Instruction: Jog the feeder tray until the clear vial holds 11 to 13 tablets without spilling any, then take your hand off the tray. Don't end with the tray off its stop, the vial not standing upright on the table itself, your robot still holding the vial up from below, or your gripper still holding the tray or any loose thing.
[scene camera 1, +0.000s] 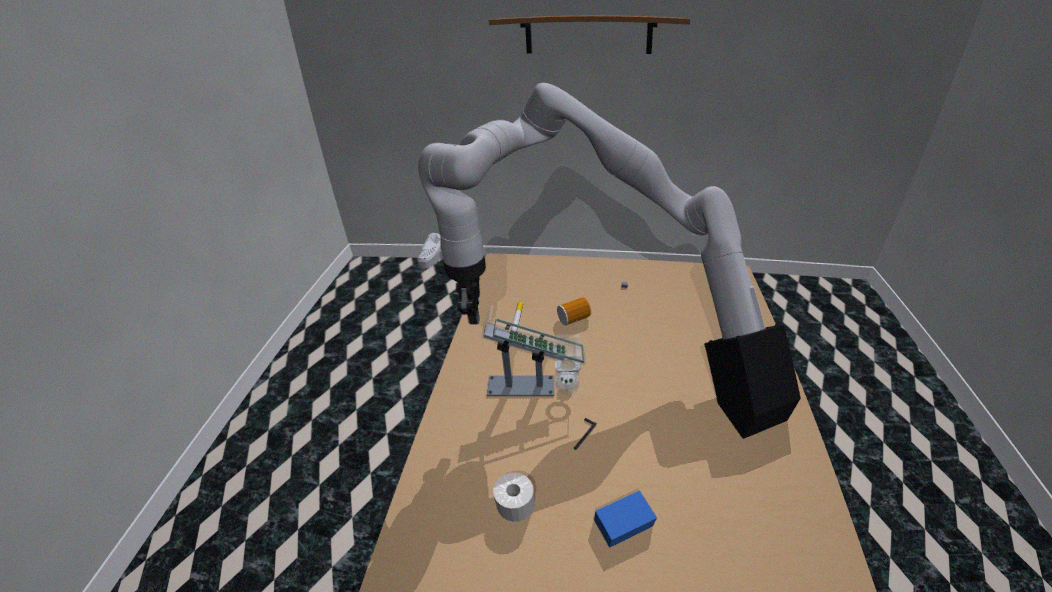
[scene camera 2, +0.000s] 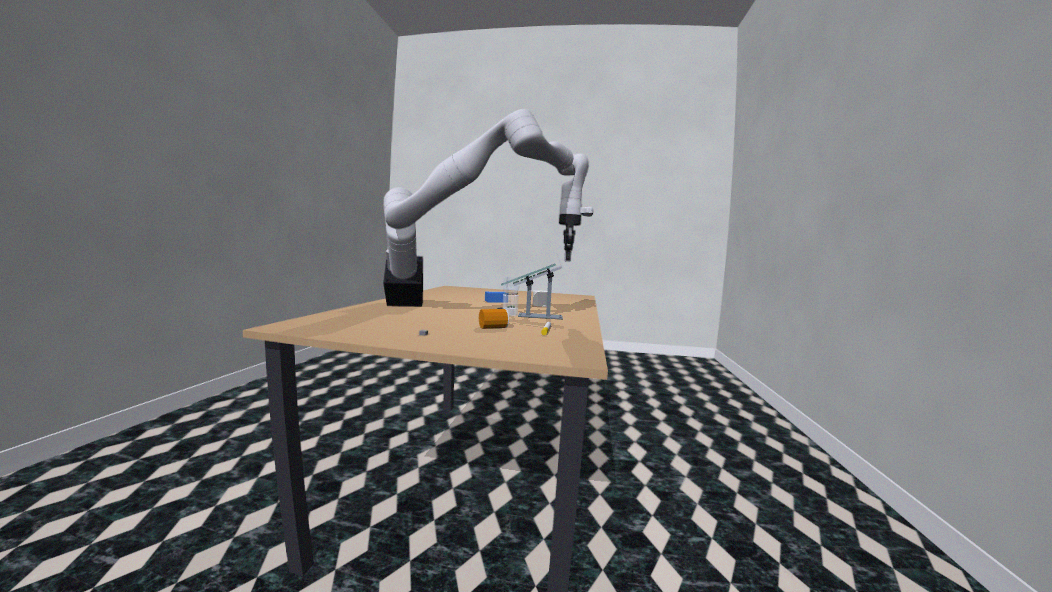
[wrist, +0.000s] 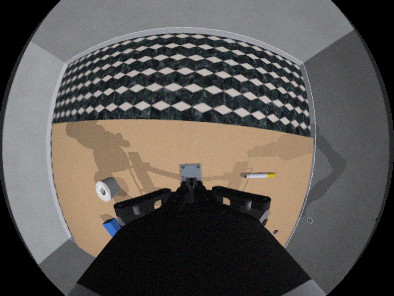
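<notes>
Scene camera 1 shows a blue box (scene camera 1: 631, 515) and the gripper (scene camera 1: 474, 322). The wrist view shows the gripper (wrist: 191, 184) too.
</notes>
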